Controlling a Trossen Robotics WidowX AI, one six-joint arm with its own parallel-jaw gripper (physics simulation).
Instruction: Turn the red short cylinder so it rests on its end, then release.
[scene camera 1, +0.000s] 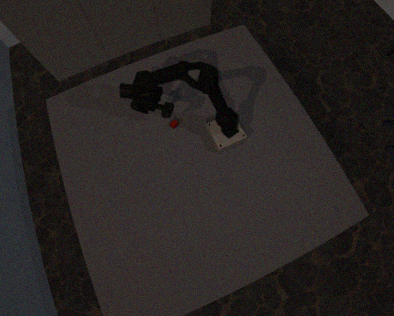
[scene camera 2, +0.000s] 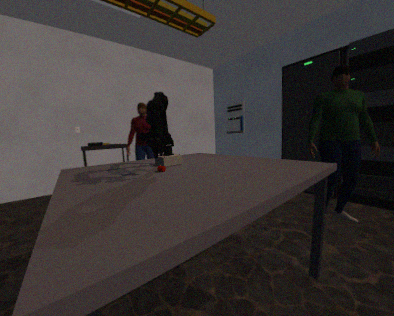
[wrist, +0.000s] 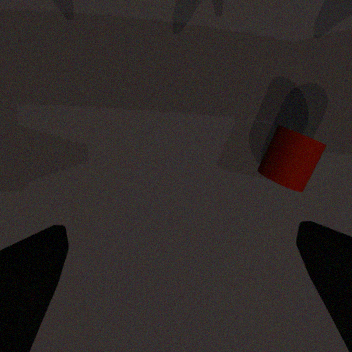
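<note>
The red short cylinder (scene camera 1: 174, 123) (scene camera 2: 161, 169) (wrist: 292, 159) lies on its side on the table. In the wrist view its curved side shows, at the right and a little ahead of the right fingertip, and it is tilted in the picture. My gripper (wrist: 184, 235) is open, with its two dark fingers wide apart at the lower left and lower right and nothing between them. The cylinder is apart from both fingers. In scene camera 1 the gripper end of the arm is beside the cylinder, towards the upper left; the fingertips are too dark to tell apart there.
The arm's pale base plate (scene camera 1: 225, 144) (scene camera 2: 172, 160) is on the table (scene camera 1: 200, 215) (scene camera 2: 215, 195), to the right of the cylinder in scene camera 1. Dark shadows of the arm fall around the cylinder. Two people (scene camera 2: 140, 127) (scene camera 2: 342, 120) stand beyond the table.
</note>
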